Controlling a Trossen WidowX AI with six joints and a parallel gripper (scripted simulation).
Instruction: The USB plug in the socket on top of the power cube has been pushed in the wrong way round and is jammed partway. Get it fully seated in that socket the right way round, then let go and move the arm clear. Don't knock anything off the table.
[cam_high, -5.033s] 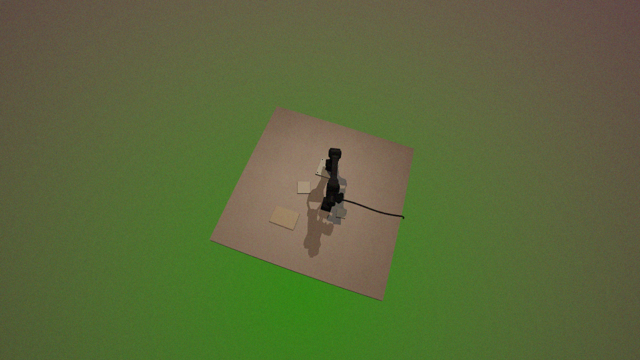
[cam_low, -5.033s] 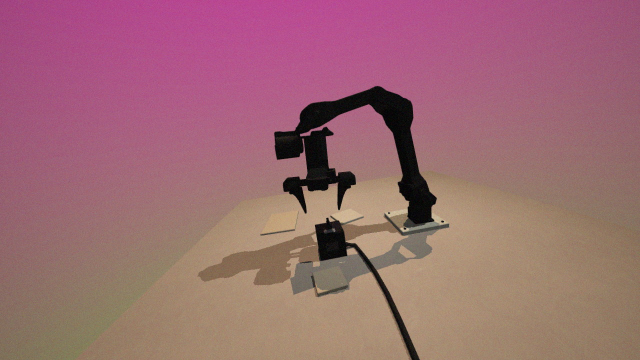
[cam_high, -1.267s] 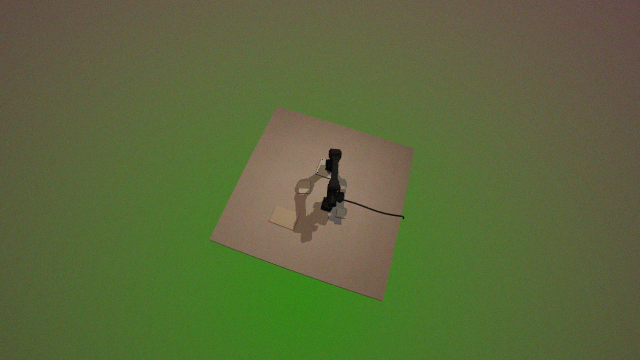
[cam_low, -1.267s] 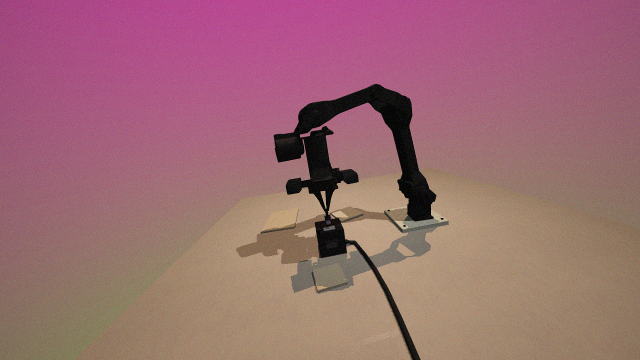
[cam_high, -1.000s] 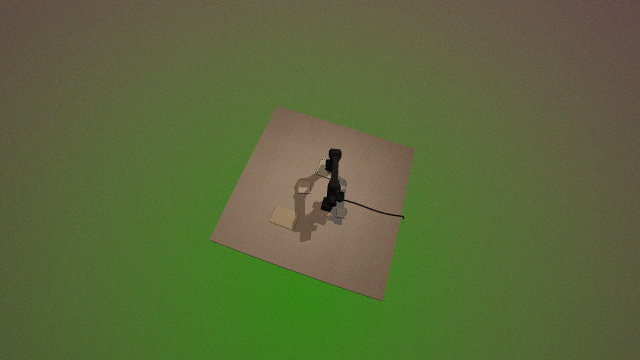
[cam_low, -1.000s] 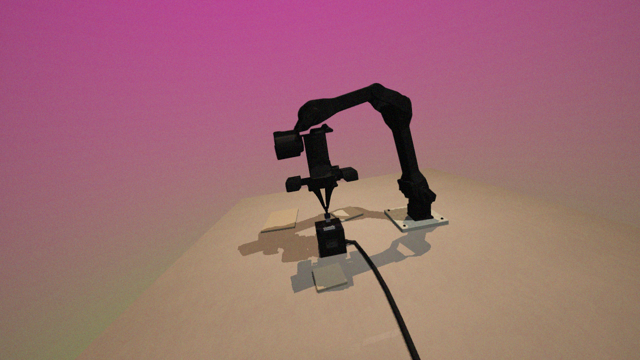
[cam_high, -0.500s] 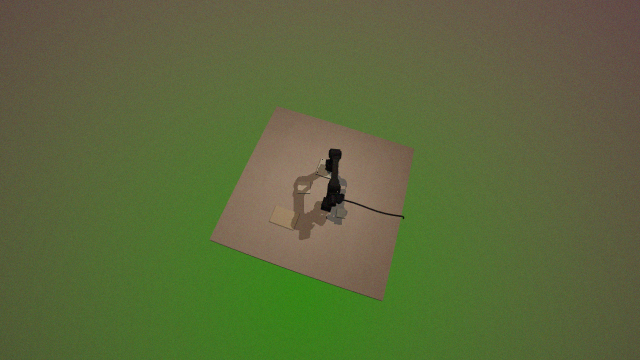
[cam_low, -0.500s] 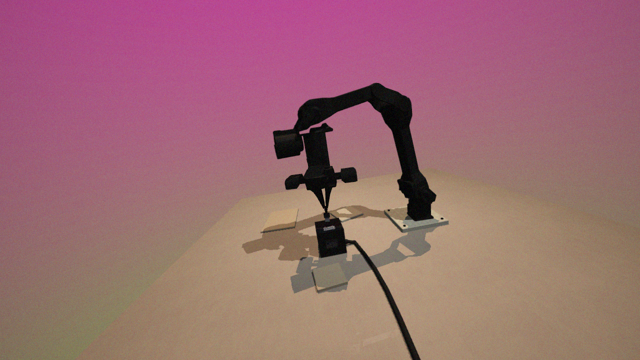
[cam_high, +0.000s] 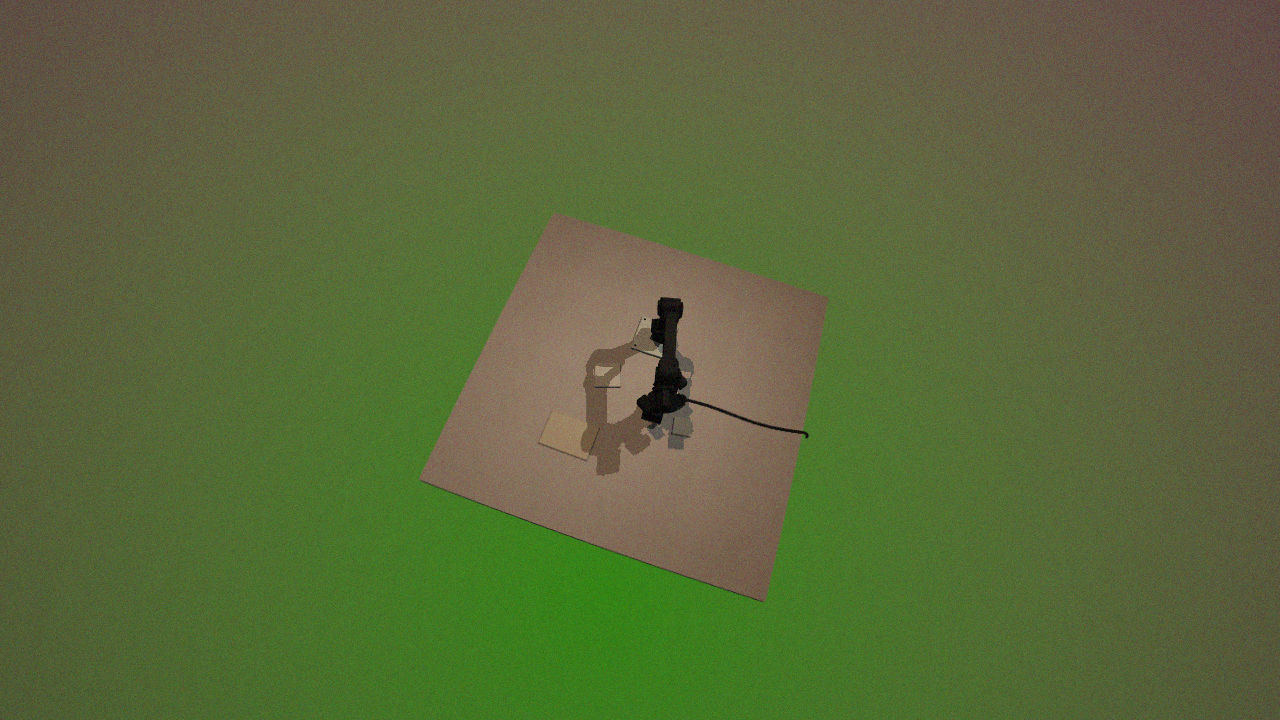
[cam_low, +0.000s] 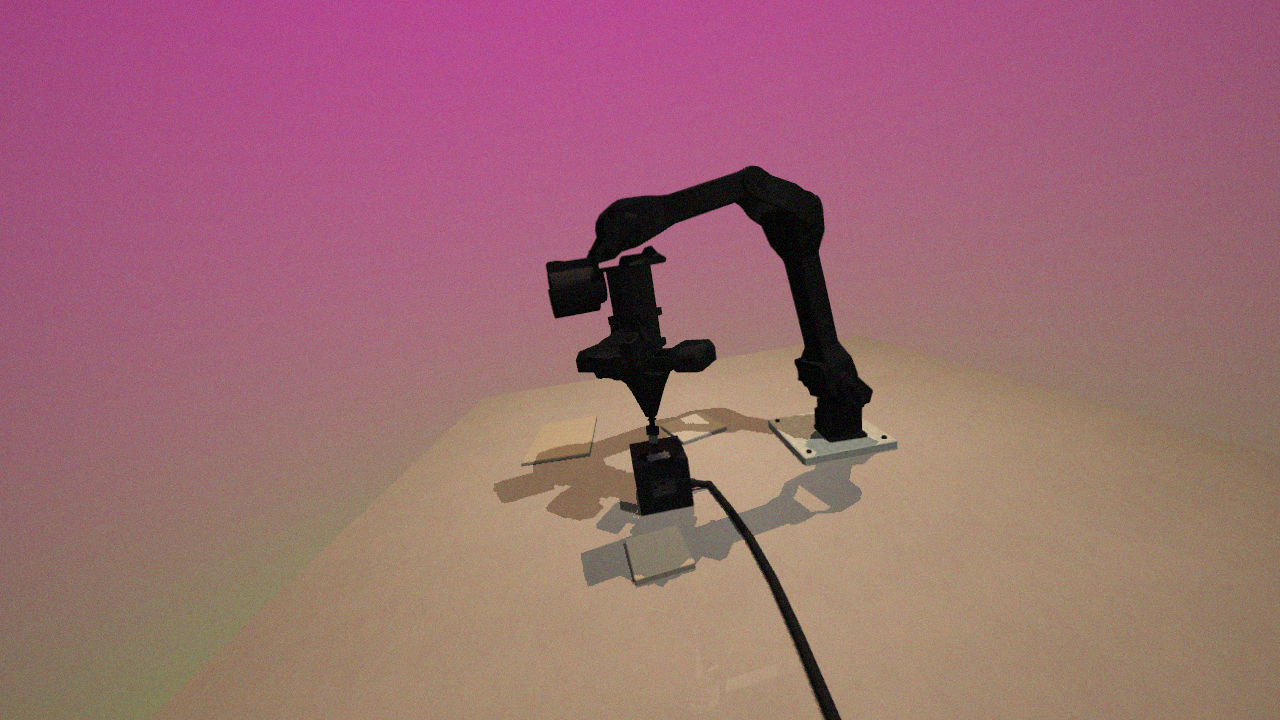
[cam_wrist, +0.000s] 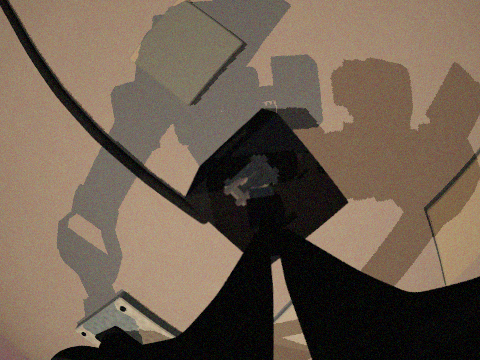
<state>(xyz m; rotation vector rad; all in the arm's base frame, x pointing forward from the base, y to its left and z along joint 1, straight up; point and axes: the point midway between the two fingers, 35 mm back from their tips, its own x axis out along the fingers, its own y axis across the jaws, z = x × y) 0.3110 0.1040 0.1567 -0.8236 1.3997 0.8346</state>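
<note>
Right now my gripper tip is 2 cm above the dark USB plug. From my gripper tip the other things lie so: light socket (1 cm to the left, 7 cm below).
</note>
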